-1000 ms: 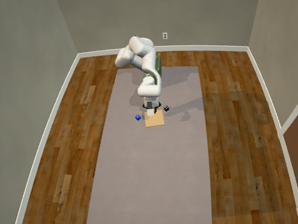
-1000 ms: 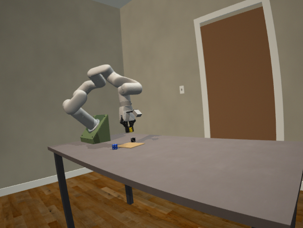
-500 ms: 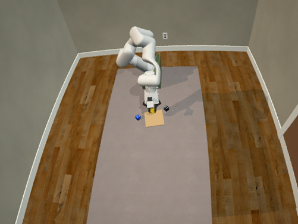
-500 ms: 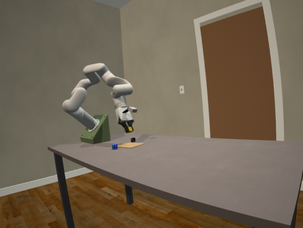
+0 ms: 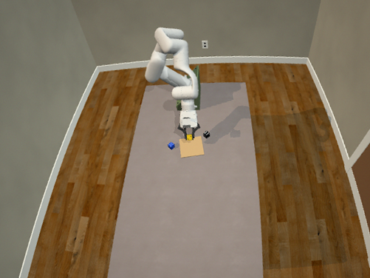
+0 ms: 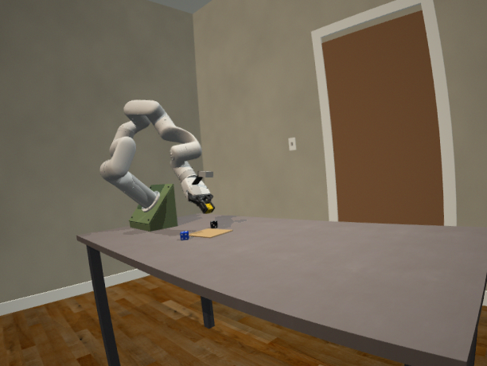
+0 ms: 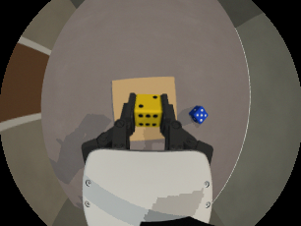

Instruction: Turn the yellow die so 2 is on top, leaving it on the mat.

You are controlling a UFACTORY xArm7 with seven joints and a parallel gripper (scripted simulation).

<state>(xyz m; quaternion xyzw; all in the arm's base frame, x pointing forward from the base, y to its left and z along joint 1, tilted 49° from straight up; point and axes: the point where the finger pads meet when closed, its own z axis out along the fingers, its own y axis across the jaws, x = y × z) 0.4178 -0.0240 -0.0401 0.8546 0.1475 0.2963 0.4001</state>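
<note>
The tan mat is 11 cm below my hand. Round my hand: blue die 12 cm to the right, 10 cm below, 1 cm behind; yellow die 1 cm below; black die 10 cm to the left, 10 cm below, 8 cm behind.
</note>
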